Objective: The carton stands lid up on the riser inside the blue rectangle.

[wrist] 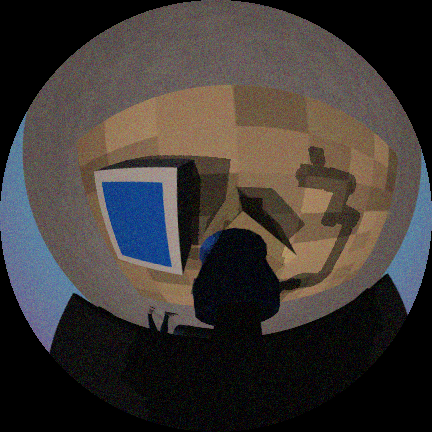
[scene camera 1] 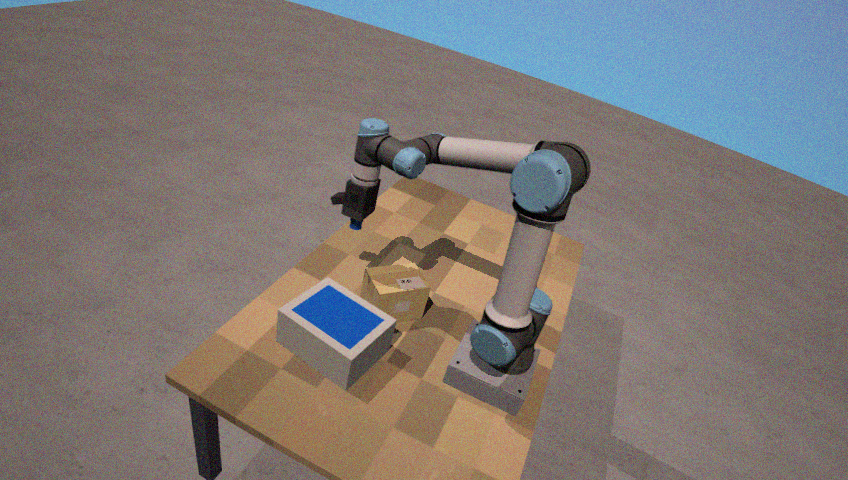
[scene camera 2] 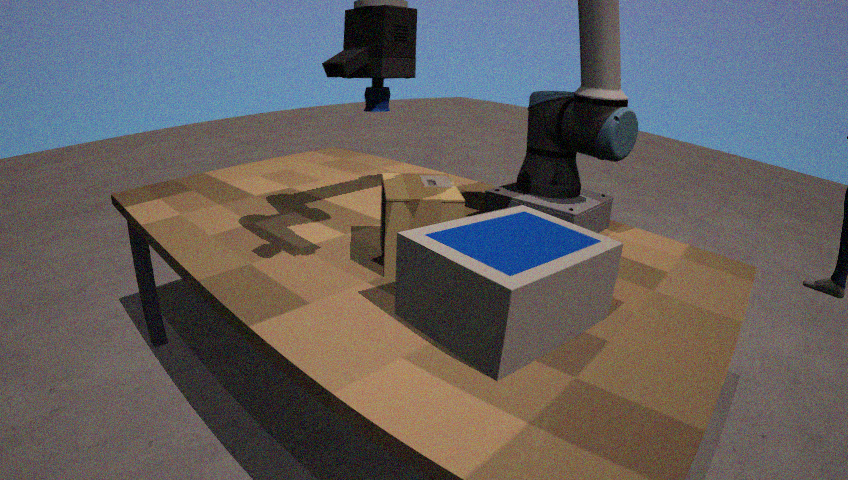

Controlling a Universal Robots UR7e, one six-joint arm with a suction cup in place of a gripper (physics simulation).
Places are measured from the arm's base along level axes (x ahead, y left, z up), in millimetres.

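Pixels of known places: hand, tool point: (wrist: 233, 256) (scene camera 1: 355, 226) (scene camera 2: 376, 110); arm's base, link origin: (scene camera 2: 548, 189).
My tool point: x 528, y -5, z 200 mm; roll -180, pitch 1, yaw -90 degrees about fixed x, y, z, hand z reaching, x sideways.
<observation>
Ahead of a thing's pixels: the offset from my tool point to its middle. "*": to the spot under its first point. Level surfaces: height alone.
The tan carton {dx -146, dy -44, dz -206 mm} (scene camera 1: 397, 300) (scene camera 2: 423, 228) (wrist: 271, 245) stands on the table behind the riser, turned at an angle to it. Its upper face bears a barcode label in both scene views. In the wrist view the suction cup hides much of it. The grey riser {dx -80, dy +193, dz -211 mm} (scene camera 1: 312, 352) (scene camera 2: 452, 303) (wrist: 171, 220) stands on the table with the blue rectangle {* dx -81, dy +195, dz -151 mm} (scene camera 1: 338, 315) (scene camera 2: 512, 242) (wrist: 137, 220) on its top; no carton is on it. My gripper (scene camera 1: 355, 226) (scene camera 2: 377, 108) (wrist: 212, 247), a blue suction cup, is open, off and holds nothing. It hangs in the air, well above the table and apart from the carton.
The arm's base (scene camera 1: 487, 386) (scene camera 2: 595, 212) stands on the wooden table {dz -271 mm} (scene camera 1: 297, 419) (scene camera 2: 416, 386) (wrist: 195, 107), to the right of the carton and riser in both scene views. The arm's shadow falls beside the carton. Part of a person's leg (scene camera 2: 840, 261) shows at the right edge of scene camera 2.
</observation>
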